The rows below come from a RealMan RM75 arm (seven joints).
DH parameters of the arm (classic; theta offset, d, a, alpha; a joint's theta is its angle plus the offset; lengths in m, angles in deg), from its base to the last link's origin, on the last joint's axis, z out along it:
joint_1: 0 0.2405 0 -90
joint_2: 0 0 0 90
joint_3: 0 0.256 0 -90
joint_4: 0 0 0 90
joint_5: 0 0.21 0 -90
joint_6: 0 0 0 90
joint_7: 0 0.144 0 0
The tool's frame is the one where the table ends.
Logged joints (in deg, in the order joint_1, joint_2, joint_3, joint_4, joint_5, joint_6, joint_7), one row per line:
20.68, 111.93, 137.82, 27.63, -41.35, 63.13, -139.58
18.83, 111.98, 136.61, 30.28, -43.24, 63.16, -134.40
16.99, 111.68, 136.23, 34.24, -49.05, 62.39, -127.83
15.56, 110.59, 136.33, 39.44, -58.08, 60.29, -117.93
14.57, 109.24, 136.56, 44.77, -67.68, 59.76, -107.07
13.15, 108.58, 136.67, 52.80, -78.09, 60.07, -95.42
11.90, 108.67, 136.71, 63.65, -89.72, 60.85, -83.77
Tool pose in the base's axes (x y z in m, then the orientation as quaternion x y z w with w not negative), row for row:
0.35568, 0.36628, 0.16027, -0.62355, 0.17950, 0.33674, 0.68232
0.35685, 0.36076, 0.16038, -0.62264, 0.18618, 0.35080, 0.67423
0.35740, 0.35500, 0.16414, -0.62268, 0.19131, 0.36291, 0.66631
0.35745, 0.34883, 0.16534, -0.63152, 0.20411, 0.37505, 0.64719
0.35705, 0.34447, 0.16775, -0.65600, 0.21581, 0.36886, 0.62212
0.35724, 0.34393, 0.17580, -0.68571, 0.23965, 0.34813, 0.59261
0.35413, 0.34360, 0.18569, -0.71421, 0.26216, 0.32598, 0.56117
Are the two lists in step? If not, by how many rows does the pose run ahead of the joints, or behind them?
The pose runs 2 rows behind the joints: the pose in row i belongs to the joints in row i - 2.
